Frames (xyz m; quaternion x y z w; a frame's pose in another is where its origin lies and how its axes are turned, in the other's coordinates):
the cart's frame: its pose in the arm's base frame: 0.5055 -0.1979 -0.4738 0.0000 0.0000 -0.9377 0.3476
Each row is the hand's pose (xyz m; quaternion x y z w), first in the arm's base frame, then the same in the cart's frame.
Working: the arm's base frame: its pose in the cart's frame: 0.2544 -0.4796 0.4738 0.0000 0.0000 0.9376 0.3476

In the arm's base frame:
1: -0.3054 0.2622 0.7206 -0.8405 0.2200 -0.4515 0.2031
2: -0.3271 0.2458 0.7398 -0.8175 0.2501 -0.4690 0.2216
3: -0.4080 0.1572 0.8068 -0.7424 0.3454 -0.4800 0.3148
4: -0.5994 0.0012 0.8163 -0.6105 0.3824 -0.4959 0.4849
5: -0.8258 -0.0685 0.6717 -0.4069 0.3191 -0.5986 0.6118
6: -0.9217 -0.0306 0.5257 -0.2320 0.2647 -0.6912 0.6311
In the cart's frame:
1: 0.3151 -0.8775 1.1944 -0.4984 -0.7116 0.0335 0.4940
2: 0.3422 -0.8792 1.2136 -0.5187 -0.6796 0.0448 0.5168
3: 0.4613 -0.8647 1.2806 -0.5819 -0.5761 0.1283 0.5595
4: 0.7082 -0.8712 1.2901 -0.5708 -0.4395 0.2823 0.6335
5: 0.9253 -0.9659 1.1455 -0.4406 -0.2706 0.3656 0.7739
6: 0.9733 -1.0572 0.9995 -0.3288 -0.1255 0.3515 0.8675

